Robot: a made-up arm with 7 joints.
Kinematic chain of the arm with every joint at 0, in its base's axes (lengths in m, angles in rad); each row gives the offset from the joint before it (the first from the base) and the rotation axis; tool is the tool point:
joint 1: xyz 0 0.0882 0 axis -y
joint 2: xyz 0 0.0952 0 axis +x
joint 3: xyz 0 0 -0.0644 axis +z
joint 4: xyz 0 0 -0.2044 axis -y
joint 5: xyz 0 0 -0.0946 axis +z
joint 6: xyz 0 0 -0.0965 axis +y
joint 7: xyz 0 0 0 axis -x
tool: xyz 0 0 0
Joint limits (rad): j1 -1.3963..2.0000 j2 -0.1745..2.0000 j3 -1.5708..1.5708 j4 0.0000..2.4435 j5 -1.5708..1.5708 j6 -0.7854..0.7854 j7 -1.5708..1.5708
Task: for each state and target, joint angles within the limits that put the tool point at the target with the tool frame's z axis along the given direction. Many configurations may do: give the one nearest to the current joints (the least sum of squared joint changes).
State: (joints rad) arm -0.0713 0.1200 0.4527 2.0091 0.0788 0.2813 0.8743
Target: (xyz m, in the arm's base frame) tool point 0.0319 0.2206 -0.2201 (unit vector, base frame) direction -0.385 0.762 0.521
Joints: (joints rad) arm -0.6428 0.1665 0.0676 2.1698 -0.1594 0.4887 1.0554
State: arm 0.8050 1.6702 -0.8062 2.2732 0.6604 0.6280 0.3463
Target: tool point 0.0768 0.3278 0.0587 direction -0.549 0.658 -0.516
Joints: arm 1.3104 1.8488 -0.9003 2.4416 0.5657 -0.2600 -0.2932
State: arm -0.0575 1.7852 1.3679 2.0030 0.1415 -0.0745 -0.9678
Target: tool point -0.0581 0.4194 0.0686 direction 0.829 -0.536 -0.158
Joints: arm 0.7027 1.1866 1.5708 2.0241 0.5886 0.2953 -0.8687
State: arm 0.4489 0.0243 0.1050 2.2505 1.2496 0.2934 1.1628
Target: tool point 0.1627 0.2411 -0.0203 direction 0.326 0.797 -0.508
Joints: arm 0.6299 0.2376 0.2433 2.4413 1.0199 0.4080 0.9745
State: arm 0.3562 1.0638 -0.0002 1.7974 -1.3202 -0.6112 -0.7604
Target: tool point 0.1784 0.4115 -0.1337 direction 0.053 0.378 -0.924
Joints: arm 0.0250 0.7387 0.4080 1.6394 -1.0986 -0.6492 -1.3520
